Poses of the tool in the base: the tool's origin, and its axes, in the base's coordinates. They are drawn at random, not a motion.
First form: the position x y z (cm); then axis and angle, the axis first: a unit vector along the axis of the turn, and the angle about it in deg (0 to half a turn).
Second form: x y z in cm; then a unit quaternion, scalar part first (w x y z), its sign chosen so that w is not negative. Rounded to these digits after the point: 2 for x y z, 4 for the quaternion.
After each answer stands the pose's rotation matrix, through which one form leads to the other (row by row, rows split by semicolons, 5 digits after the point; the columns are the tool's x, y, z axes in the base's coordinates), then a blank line. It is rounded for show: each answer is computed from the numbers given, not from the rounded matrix.
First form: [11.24 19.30 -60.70 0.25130 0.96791 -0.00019 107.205]
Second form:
[11.24 19.30 -60.70 0.5934 0.2023 0.7791 -0.0002]
-0.21396 0.31536 0.92454; 0.31500 0.91817 -0.24029; -0.92466 0.23982 -0.29579

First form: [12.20 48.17 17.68 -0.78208 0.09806 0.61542 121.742]
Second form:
[12.20 48.17 17.68 0.4868 -0.6832 0.0857 0.5376]
0.40733 -0.64040 -0.65112; 0.40633 -0.51142 0.75720; -0.81791 -0.57300 0.05190

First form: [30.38 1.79 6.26 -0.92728 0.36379 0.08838 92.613]
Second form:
[30.38 1.79 6.26 0.6908 -0.6705 0.2630 0.0639]
0.85346 -0.44100 0.27772; -0.26443 0.09279 0.95993; -0.44910 -0.89270 -0.03742

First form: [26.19 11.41 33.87 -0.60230 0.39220 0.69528 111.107]
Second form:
[26.19 11.41 33.87 0.5656 -0.4967 0.3234 0.5734]
0.13329 -0.96992 -0.20368; 0.32735 -0.15090 0.93278; -0.93546 -0.19100 0.29739

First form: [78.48 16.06 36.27 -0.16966 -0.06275 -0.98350 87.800]
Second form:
[78.48 16.06 36.27 0.7206 -0.1176 -0.0435 -0.6820]
0.06607 0.99302 0.09775; -0.97254 0.04217 0.22888; 0.22316 -0.11019 0.96853

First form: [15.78 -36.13 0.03 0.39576 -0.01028 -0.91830 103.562]
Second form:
[15.78 -36.13 0.03 0.6187 0.3109 -0.0081 -0.7215]
-0.04114 0.88767 -0.45864; -0.89771 -0.23437 -0.37307; -0.43865 0.39638 0.80652

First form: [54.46 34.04 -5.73 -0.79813 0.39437 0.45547 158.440]
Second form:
[54.46 34.04 -5.73 0.1870 -0.7840 0.3874 0.4474]
0.29943 -0.77487 -0.55670; -0.44012 -0.62986 0.63998; -0.84654 0.05339 -0.52964

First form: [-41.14 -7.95 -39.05 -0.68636 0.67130 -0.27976 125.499]
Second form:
[-41.14 -7.95 -39.05 0.4579 -0.6102 0.5968 -0.2487]
0.16396 -0.50055 0.85004; -0.95607 0.13164 0.26193; -0.24300 -0.85564 -0.45698

